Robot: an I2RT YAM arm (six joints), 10 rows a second.
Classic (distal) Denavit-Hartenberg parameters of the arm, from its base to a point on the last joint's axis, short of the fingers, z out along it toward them. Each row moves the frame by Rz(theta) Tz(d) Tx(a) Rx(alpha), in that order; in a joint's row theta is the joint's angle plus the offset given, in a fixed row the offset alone. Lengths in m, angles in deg.
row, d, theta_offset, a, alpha
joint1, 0.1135, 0, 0.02, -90
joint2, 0, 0, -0.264, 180
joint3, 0, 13.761, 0.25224, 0
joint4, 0, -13.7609, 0.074, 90
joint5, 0, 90, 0, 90
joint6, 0.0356, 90, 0, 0
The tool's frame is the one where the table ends.
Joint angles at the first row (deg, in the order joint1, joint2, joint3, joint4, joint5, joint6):
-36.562 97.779 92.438 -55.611 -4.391 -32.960
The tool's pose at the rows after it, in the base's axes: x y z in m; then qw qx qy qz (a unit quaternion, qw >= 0):
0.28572, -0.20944, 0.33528, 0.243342, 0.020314, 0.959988, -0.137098
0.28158, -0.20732, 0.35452, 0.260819, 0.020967, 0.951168, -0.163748
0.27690, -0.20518, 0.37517, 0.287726, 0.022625, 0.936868, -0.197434
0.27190, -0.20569, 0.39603, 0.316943, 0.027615, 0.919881, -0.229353
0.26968, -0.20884, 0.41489, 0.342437, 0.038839, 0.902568, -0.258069
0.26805, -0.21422, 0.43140, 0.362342, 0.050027, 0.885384, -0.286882
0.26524, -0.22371, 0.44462, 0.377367, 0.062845, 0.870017, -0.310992
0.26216, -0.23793, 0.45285, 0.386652, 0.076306, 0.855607, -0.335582
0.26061, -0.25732, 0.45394, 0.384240, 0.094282, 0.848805, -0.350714
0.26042, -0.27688, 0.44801, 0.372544, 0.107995, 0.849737, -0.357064
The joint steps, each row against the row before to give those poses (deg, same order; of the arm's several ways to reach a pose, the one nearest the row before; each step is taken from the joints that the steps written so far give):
-0.001 -1.495 1.973 -0.219 1.202 -0.255
0.011 -1.441 2.028 0.064 1.333 -0.212
-0.037 -1.790 1.573 1.651 1.367 -0.213
-0.477 -1.266 2.068 1.882 0.881 -0.154
-0.538 -0.117 2.883 1.708 1.051 0.434
-0.751 0.471 3.029 1.683 1.220 0.086
-1.457 0.977 3.008 1.453 0.588 -0.096
-2.043 1.361 2.311 2.083 0.439 -0.490
-2.395 2.500 2.600 0.998 0.287 -0.133
-2.119 2.754 1.933 0.251 0.140 -0.367

